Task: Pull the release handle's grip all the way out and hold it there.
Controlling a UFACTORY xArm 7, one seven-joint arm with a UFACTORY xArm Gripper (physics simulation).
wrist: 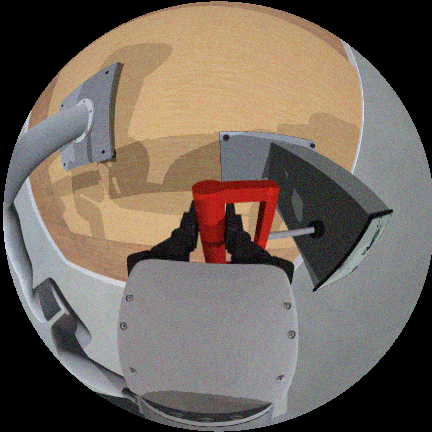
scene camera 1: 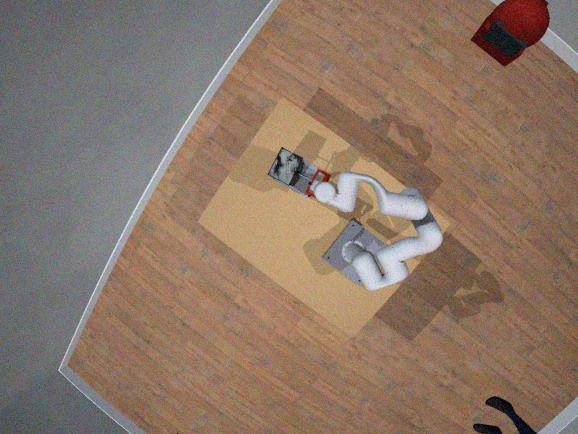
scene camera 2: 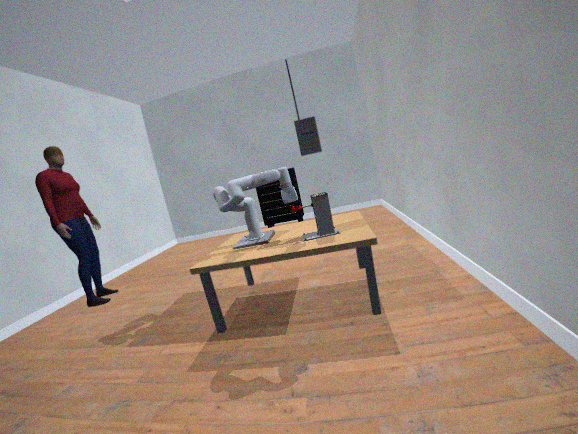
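The release handle's red grip (scene camera 1: 324, 175) (scene camera 2: 297, 209) (wrist: 270, 215) is a rectangular frame with a thick round bar on the side away from the housing. A thin light rod (wrist: 292, 233) joins it to the dark upright housing (scene camera 1: 287, 166) (scene camera 2: 323, 215) (wrist: 320, 200), and a stretch of rod shows between the two. My gripper (wrist: 212, 211) is shut on the thick bar, one black finger on each side of it, with the inner finger inside the frame's opening. In the scene camera 1 view the wrist hides the fingers and part of the grip.
The housing stands on a grey base plate (scene camera 2: 309, 237) (wrist: 240, 155) on the wooden table (scene camera 1: 260, 235) (scene camera 2: 280, 254). The arm's own base plate (scene camera 1: 336, 250) (wrist: 102, 125) is bolted to the same table. A person (scene camera 2: 62, 200) stands at the left, and a grey box (scene camera 2: 308, 136) hangs beyond the table.
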